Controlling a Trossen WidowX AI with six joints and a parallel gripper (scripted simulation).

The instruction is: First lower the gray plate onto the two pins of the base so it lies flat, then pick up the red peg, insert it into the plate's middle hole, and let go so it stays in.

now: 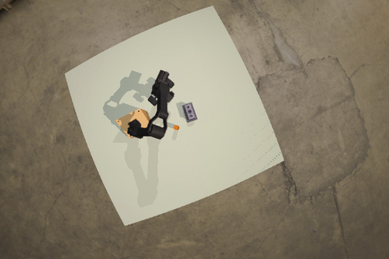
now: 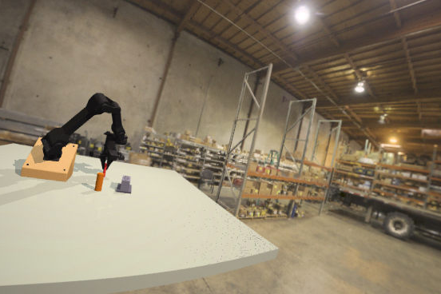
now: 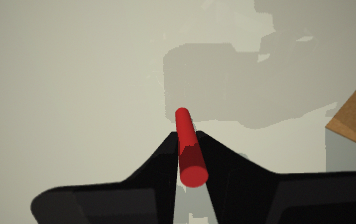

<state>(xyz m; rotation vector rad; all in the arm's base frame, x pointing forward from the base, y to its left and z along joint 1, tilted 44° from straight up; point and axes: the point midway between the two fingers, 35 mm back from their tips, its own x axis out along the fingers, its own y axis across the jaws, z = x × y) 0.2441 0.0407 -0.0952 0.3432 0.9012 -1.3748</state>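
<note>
My gripper tip is now 19 cm to the left of the gray plate and 10 cm short of it. From my gripper tip the other things lie so: gray base (19 cm to the right, 10 cm ahead, 3 cm below); then red peg (right at my gripper tip); then orange peg (24 cm to the right, 2 cm behind).
</note>
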